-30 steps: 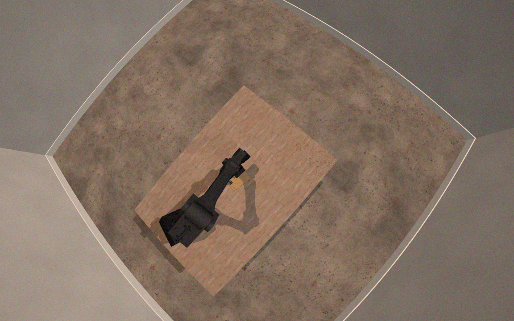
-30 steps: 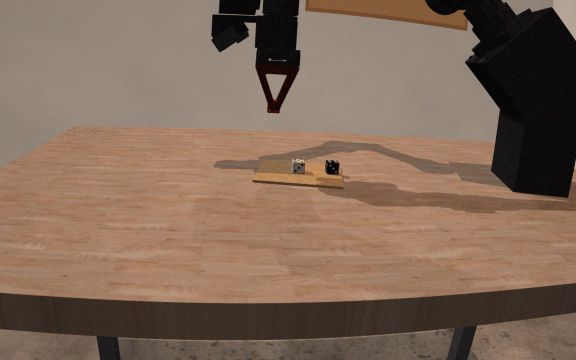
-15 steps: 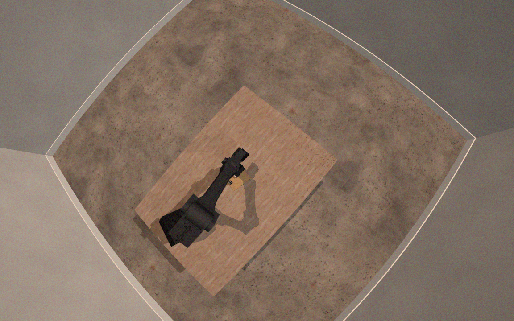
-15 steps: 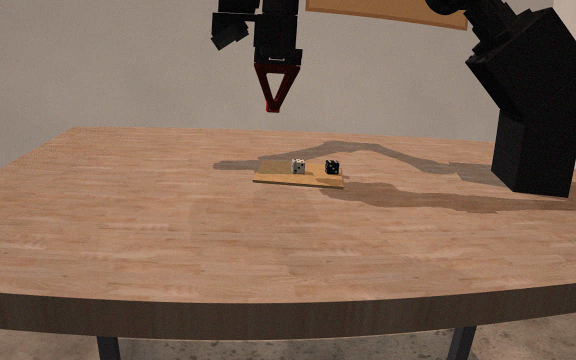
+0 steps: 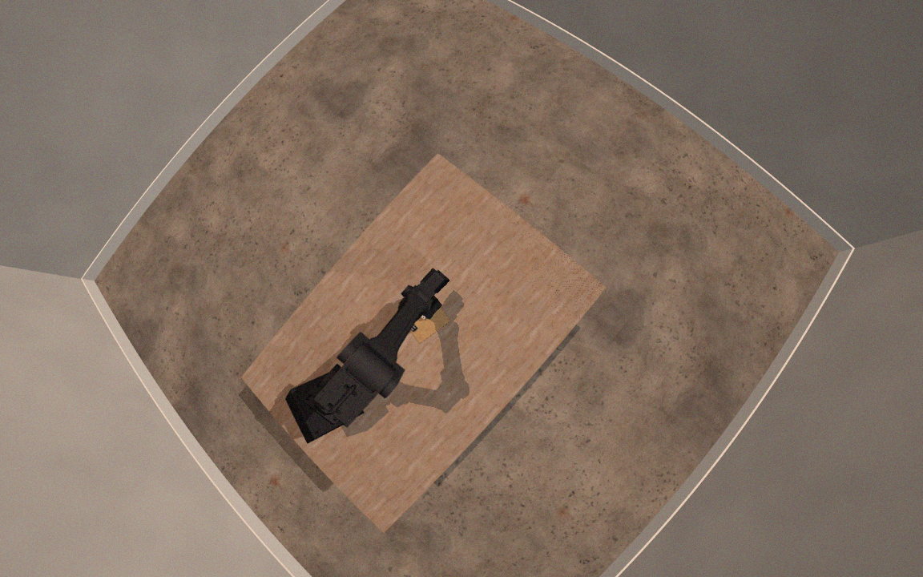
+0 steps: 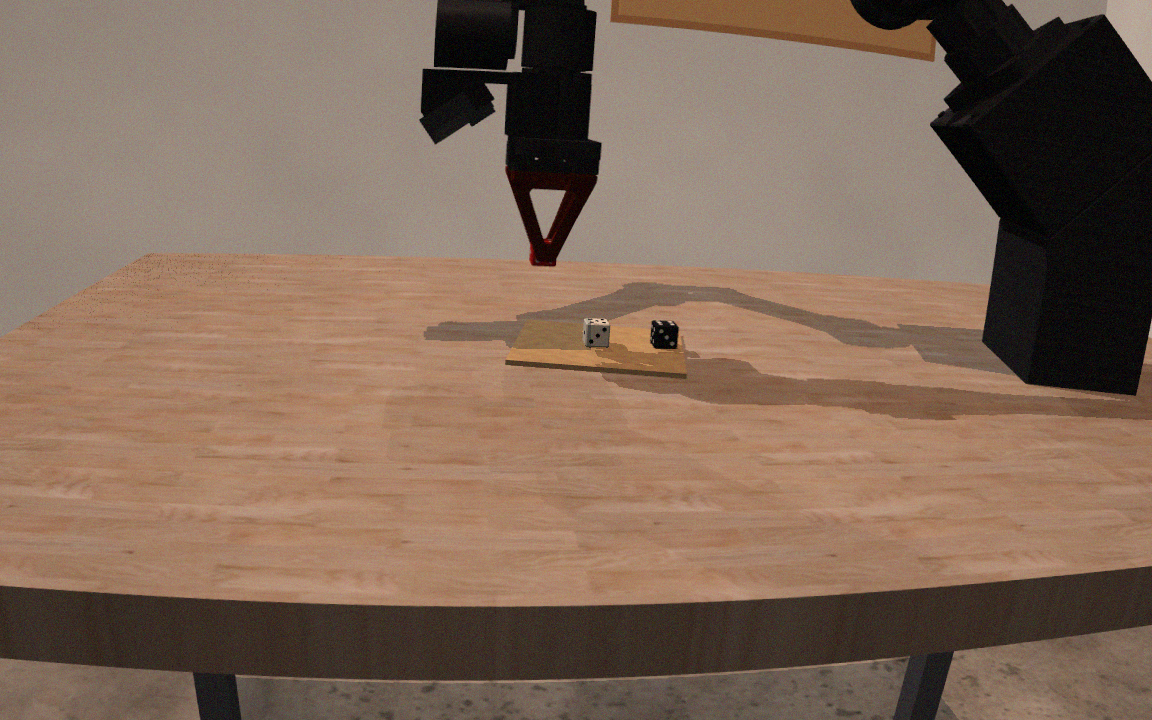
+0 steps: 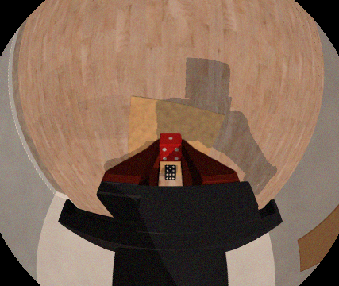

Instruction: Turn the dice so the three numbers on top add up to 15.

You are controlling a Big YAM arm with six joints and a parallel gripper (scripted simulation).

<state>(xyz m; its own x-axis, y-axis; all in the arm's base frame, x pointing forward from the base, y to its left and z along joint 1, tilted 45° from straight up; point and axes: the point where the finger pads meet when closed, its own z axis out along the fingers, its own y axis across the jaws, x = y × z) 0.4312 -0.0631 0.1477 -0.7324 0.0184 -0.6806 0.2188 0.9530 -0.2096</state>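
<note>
Right now my hand is 70 mm above the white die, 40 mm past it and 10 mm to the right of it. From my hand the other things lie so: tan mat: 80 mm below, 50 mm behind, 10 mm to the left; then red die: right at my hand; then black die: 100 mm behind, 70 mm below, 30 mm to the left.
</note>
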